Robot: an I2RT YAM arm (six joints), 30 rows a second.
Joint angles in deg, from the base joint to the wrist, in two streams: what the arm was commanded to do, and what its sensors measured. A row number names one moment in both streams.
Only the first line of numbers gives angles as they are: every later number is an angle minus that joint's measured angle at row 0.
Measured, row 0:
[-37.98 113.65 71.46 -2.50 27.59 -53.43]
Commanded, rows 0 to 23:
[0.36 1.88 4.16 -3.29 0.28 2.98]
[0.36 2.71 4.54 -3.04 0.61 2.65]
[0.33 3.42 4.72 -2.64 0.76 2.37]
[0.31 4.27 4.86 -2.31 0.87 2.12]
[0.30 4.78 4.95 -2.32 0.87 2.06]
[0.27 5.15 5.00 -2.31 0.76 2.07]
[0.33 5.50 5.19 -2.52 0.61 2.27]
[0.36 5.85 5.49 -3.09 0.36 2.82]
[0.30 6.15 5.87 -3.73 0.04 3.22]
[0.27 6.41 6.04 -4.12 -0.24 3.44]
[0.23 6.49 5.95 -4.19 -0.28 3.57]
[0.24 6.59 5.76 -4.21 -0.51 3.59]
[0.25 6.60 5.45 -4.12 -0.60 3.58]
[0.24 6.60 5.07 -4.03 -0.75 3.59]
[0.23 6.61 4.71 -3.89 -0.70 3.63]
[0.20 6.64 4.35 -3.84 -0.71 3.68]
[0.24 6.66 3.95 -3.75 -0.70 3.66]
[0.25 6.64 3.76 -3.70 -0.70 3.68]
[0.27 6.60 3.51 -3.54 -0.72 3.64]
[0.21 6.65 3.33 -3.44 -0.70 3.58]
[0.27 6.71 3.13 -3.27 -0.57 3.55]
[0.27 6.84 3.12 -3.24 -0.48 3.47]
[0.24 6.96 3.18 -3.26 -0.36 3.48]
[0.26 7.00 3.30 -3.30 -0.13 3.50]
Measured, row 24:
[0.13 5.87 4.26 -2.67 0.57 2.01]
